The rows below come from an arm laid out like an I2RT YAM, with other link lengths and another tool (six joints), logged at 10 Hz.
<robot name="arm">
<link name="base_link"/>
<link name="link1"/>
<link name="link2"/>
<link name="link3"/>
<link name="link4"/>
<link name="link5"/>
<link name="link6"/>
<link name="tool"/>
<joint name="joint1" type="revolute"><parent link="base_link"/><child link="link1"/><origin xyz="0 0 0.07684"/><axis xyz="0 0 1"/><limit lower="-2.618" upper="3.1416"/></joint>
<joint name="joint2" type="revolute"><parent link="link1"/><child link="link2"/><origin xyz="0.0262 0.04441 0.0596"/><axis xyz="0 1 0"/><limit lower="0" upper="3.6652"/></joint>
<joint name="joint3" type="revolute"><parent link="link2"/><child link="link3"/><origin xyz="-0.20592 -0.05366 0"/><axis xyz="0 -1 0"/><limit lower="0" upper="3.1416"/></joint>
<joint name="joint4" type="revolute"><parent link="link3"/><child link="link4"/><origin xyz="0.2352 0.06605 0.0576"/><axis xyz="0 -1 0"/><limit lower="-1.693" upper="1.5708"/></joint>
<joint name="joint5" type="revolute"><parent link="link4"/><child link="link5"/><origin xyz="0.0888 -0.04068 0.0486"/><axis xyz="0 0 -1"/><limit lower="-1.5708" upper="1.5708"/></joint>
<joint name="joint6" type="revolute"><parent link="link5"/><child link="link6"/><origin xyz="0.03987 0 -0.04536"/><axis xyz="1 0 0"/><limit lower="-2.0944" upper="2.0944"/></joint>
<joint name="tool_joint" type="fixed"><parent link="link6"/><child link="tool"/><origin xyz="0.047 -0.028 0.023" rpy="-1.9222 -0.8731 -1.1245"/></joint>
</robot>
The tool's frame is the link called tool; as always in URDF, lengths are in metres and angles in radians.
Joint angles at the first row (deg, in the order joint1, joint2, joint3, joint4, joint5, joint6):
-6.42, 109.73, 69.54, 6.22, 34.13, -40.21
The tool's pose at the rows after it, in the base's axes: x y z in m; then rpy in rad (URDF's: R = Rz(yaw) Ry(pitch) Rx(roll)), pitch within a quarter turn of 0, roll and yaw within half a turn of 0:
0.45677 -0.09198 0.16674 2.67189 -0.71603 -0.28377
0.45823 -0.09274 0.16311 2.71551 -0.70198 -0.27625
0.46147 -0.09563 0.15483 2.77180 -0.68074 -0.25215
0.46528 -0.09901 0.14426 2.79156 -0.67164 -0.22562
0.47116 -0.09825 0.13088 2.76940 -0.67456 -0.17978
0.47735 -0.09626 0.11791 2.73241 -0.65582 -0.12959
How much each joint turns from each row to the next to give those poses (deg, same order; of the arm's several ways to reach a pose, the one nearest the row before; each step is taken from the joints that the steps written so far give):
-0.26, 0.02, 0.00, 0.00, -0.26, 1.03
-0.54, 0.07, 0.00, -0.55, -3.28, 0.22
-1.16, 0.81, 0.00, 0.18, -5.27, -0.55
-0.92, 1.86, 0.02, 1.86, -3.10, -1.16
-0.11, 3.08, 0.09, 3.88, -1.03, -2.07
0.15, 3.10, 1.11, 1.78, -0.22, -2.34

